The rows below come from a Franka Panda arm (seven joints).
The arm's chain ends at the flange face. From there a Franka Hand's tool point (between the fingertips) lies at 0.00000 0.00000 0.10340 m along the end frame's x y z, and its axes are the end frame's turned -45 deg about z.
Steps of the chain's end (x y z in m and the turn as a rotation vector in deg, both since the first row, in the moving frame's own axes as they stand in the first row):
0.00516, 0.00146, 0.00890, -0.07, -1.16, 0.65
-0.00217, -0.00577, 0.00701, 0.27, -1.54, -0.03
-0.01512, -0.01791, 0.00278, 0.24, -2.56, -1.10
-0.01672, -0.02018, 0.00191, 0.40, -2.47, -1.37
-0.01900, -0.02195, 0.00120, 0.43, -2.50, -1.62
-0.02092, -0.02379, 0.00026, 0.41, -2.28, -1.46
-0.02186, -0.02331, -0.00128, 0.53, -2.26, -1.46
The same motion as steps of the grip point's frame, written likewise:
0.00105, 0.00328, 0.00888, 0.77, -0.87, 0.65
0.00092, -0.00792, 0.00697, 1.28, -0.90, -0.03
-0.00102, -0.02690, 0.00268, 1.98, -1.64, -1.10
-0.00024, -0.02972, 0.00181, 2.03, -1.46, -1.37
-0.00061, -0.03266, 0.00110, 2.07, -1.46, -1.62
-0.00040, -0.03502, 0.00018, 1.90, -1.32, -1.46
-0.00123, -0.03547, -0.00136, 1.97, -1.22, -1.46

